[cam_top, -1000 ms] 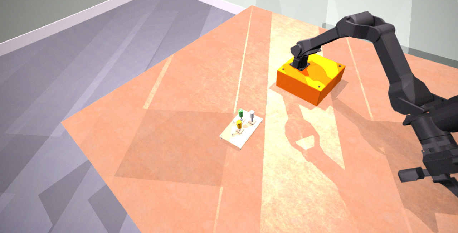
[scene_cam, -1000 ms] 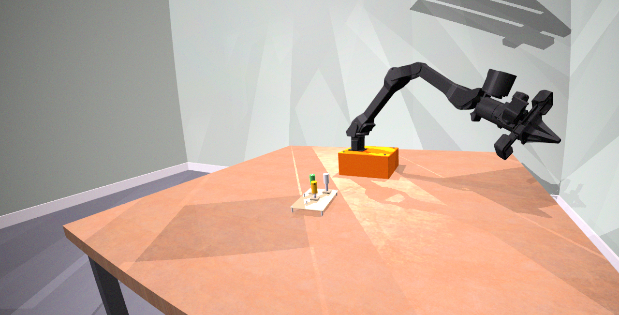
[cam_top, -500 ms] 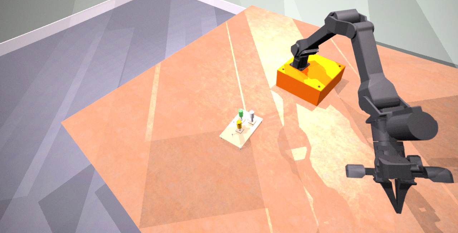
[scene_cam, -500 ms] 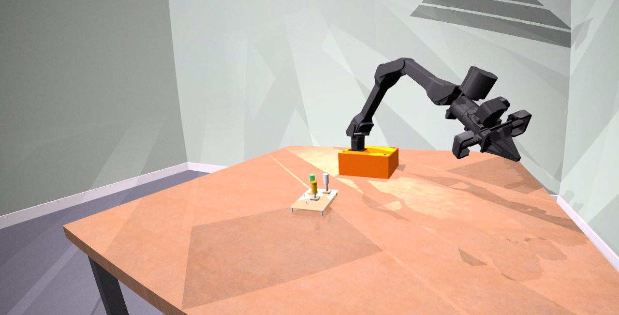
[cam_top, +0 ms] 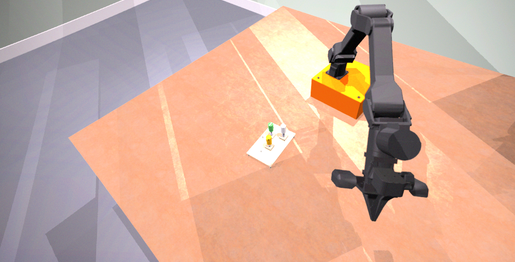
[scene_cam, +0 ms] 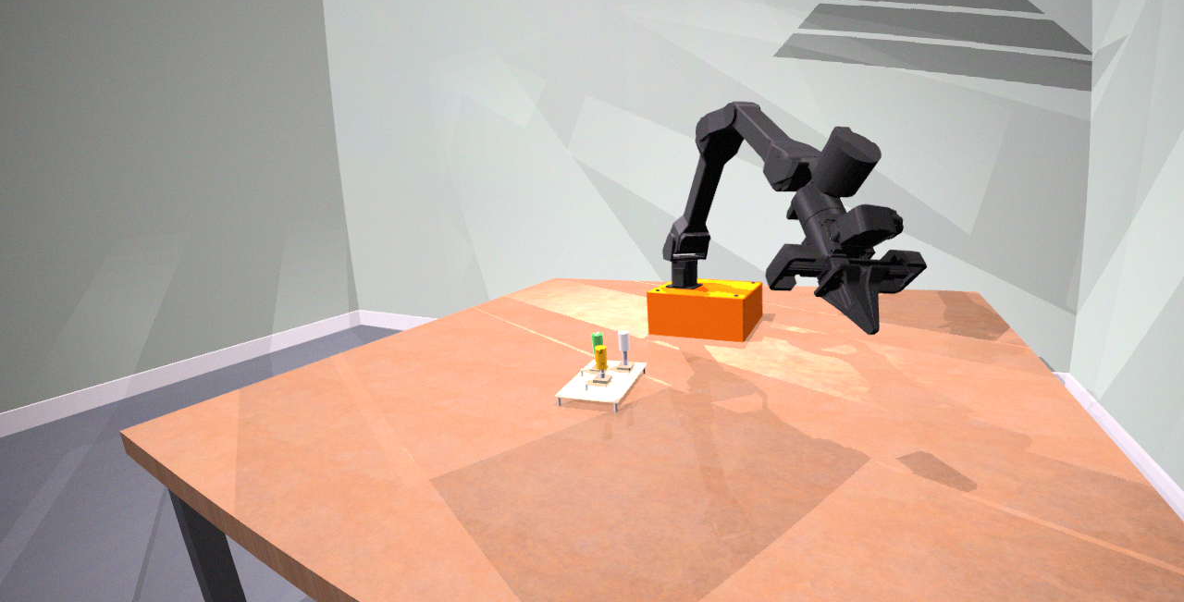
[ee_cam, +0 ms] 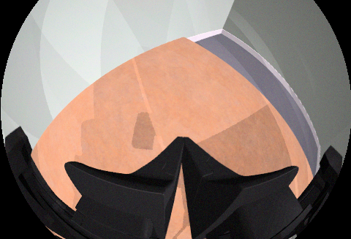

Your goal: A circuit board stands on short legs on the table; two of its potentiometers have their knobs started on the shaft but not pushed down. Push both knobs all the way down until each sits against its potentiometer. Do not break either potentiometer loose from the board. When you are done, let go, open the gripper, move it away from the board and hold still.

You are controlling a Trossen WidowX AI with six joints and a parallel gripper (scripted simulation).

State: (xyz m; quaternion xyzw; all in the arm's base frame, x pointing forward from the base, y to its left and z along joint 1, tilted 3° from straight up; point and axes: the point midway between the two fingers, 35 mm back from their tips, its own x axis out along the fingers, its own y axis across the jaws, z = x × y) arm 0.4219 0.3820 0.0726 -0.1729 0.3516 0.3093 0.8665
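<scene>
Now: gripper tip 41 cm to the left of the green knob, 9 cm past it and 8 cm above it. Also, from my gripper tip: yellow knob (38 cm to the right, 9 cm below, 4 cm behind).
</scene>
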